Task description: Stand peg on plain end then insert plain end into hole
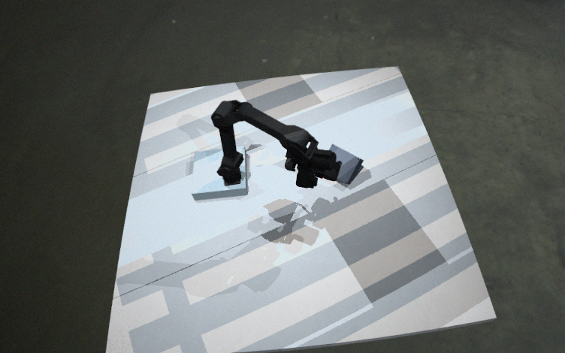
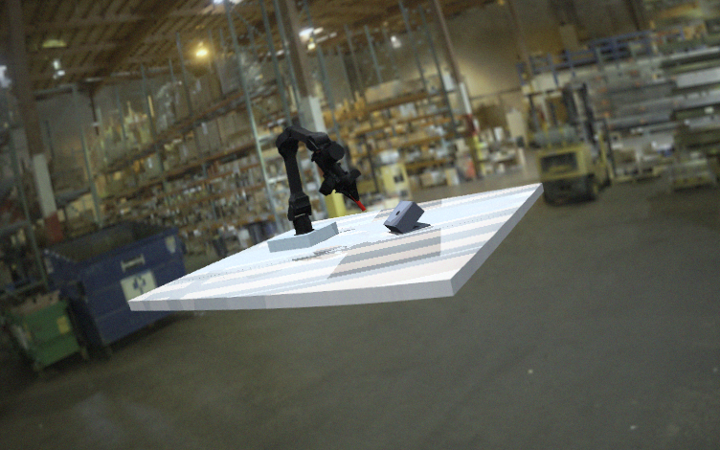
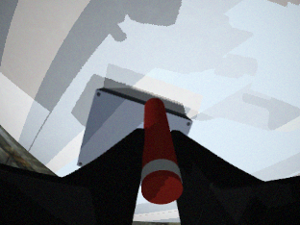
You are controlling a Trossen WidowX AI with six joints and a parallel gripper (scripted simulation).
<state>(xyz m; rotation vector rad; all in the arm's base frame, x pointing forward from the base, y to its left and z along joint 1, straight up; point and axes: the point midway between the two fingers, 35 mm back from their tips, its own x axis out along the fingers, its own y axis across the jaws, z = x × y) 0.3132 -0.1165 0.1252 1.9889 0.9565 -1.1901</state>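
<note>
My gripper tip is 11 cm short of the dark sloped panel, 10 cm to the right of it and 10 cm above it. The rest, counted from my gripper tip: red peg (1 cm to the right, 1 cm behind, 1 cm above).
</note>
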